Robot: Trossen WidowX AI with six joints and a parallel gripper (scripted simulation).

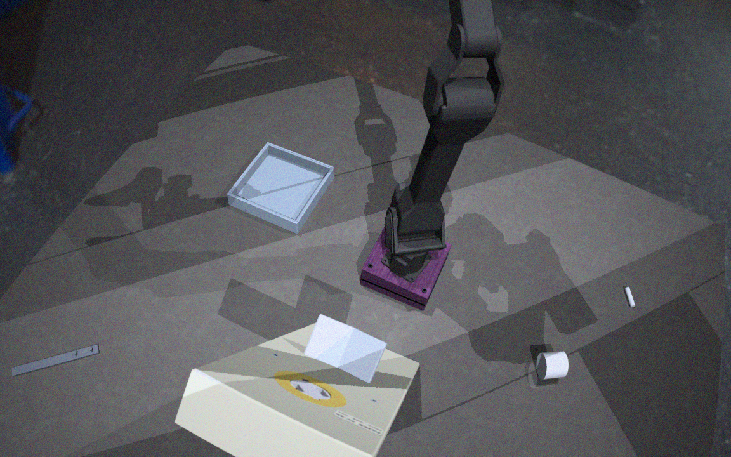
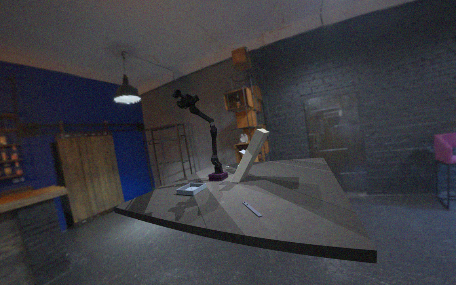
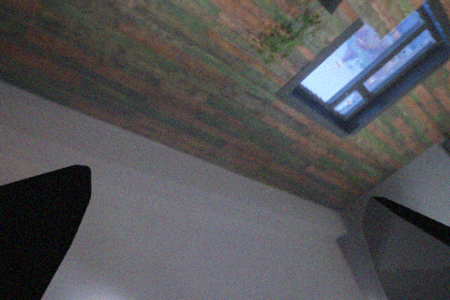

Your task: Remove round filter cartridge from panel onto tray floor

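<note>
Right now the round filter cartridge is 44 cm below my gripper tip, 37 cm ahead of it and 32 cm to the left of it. Round my gripper tip: small white stick: 71 cm below, 63 cm to the left, 21 cm behind; then light blue tray: 71 cm below, 5 cm to the right, 1 cm ahead.
</note>
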